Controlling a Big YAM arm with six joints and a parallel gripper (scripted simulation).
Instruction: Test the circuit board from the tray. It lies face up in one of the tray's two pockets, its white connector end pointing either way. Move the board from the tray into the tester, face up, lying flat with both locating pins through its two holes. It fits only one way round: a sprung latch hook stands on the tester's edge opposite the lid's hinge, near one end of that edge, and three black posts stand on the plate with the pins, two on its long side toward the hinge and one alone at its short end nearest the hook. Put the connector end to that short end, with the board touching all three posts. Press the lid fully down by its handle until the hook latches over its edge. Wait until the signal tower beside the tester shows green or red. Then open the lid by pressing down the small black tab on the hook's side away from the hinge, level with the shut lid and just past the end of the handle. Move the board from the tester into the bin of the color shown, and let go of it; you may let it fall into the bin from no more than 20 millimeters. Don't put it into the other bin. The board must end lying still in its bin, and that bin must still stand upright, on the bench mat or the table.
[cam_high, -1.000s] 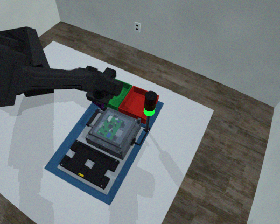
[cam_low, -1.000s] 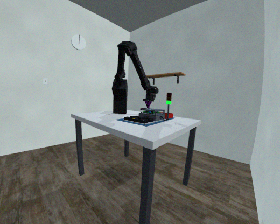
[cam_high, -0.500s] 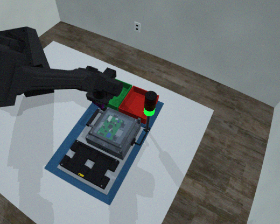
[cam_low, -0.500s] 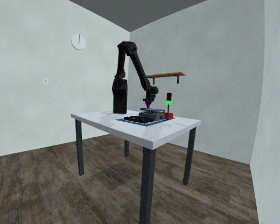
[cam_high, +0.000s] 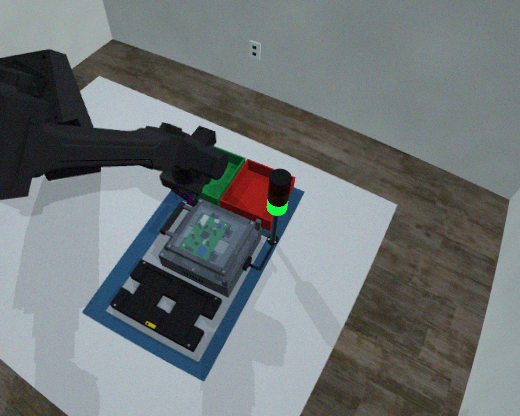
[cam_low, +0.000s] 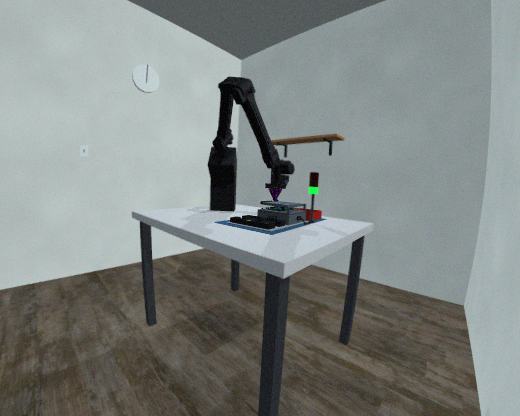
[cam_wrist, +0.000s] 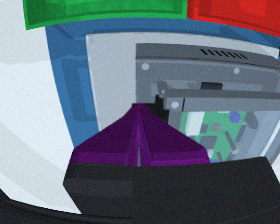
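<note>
Right now the black latch hook is 10 mm ahead of my hand and 10 mm below it. Round my hand: green circuit board: 60 mm ahead, 70 mm to the right, 30 mm below; tester lid: 60 mm ahead, 70 mm to the right, 10 mm below; green bin: 140 mm to the left, 80 mm below.
</note>
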